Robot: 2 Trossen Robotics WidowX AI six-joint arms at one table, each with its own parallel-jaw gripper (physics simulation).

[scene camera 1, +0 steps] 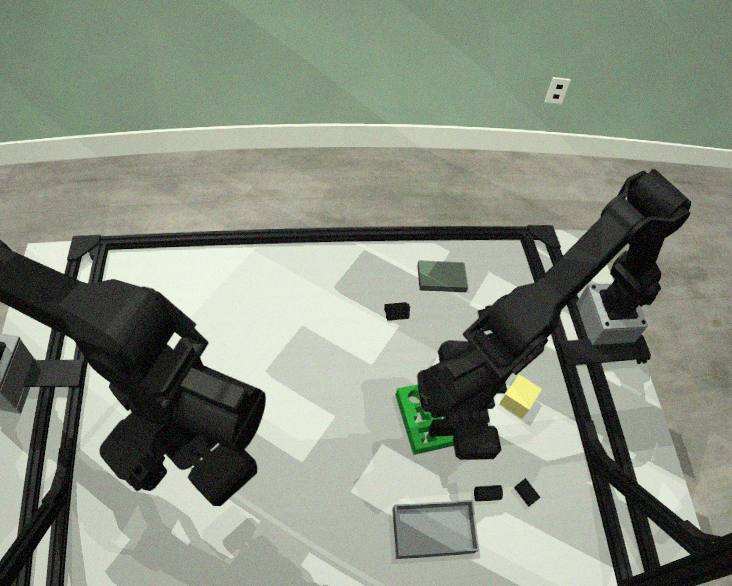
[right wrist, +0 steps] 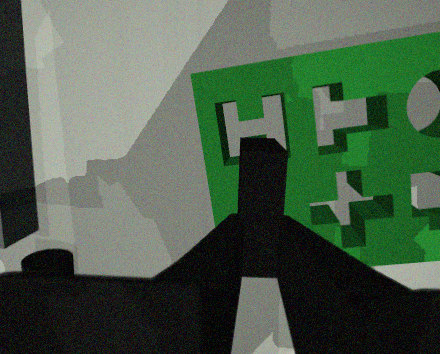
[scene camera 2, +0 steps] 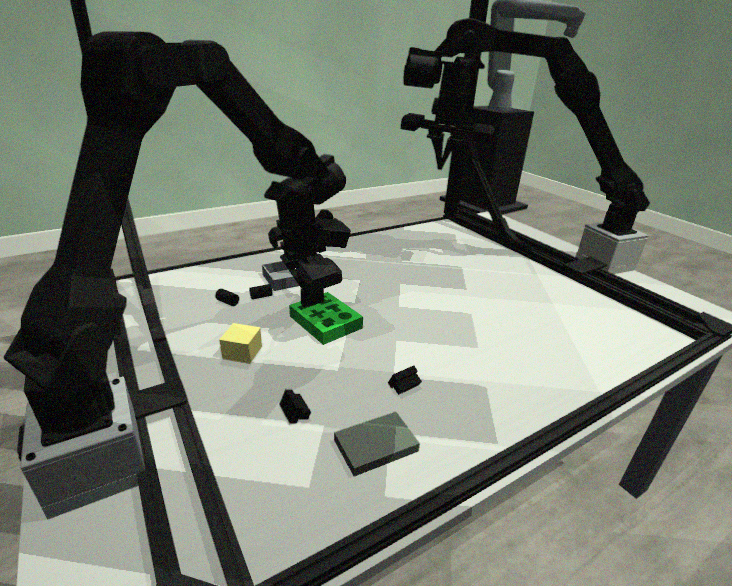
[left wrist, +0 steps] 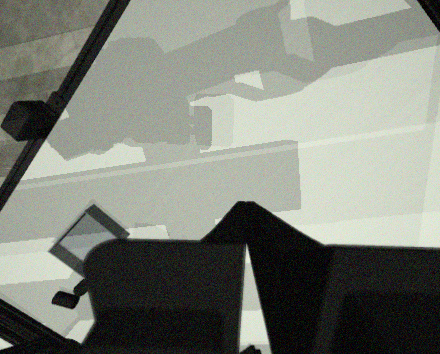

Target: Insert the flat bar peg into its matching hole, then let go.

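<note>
The green hole board (scene camera 1: pixel 409 407) (scene camera 2: pixel 346 326) (right wrist: pixel 240 81) lies flat on the table, right of the middle in scene camera 1. My right gripper (scene camera 1: pixel 446 426) (scene camera 2: pixel 313 291) (right wrist: pixel 258 227) is shut on the black flat bar peg (right wrist: pixel 262 175) and holds it upright just over the board. In the right wrist view the peg's tip covers the lower edge of an H-shaped hole (right wrist: pixel 254 123); two cross-shaped holes lie to its right. Whether the tip touches the board I cannot tell. My left gripper (scene camera 1: pixel 184 465) (scene camera 2: pixel 439 145) (left wrist: pixel 244 209) is shut and empty, high above the table's left side.
A yellow cube (scene camera 1: pixel 521 395) (scene camera 2: pixel 241 342) stands near the board. Loose black pegs (scene camera 1: pixel 396 311) (scene camera 1: pixel 488 493) (scene camera 1: pixel 527 492) (scene camera 2: pixel 404 379) (scene camera 2: pixel 294 406) lie around. There is a grey slab (scene camera 1: pixel 442 276) (scene camera 2: pixel 375 442), a grey tray (scene camera 1: pixel 435 529) (left wrist: pixel 85 239) and a black table frame (scene camera 1: pixel 306 235).
</note>
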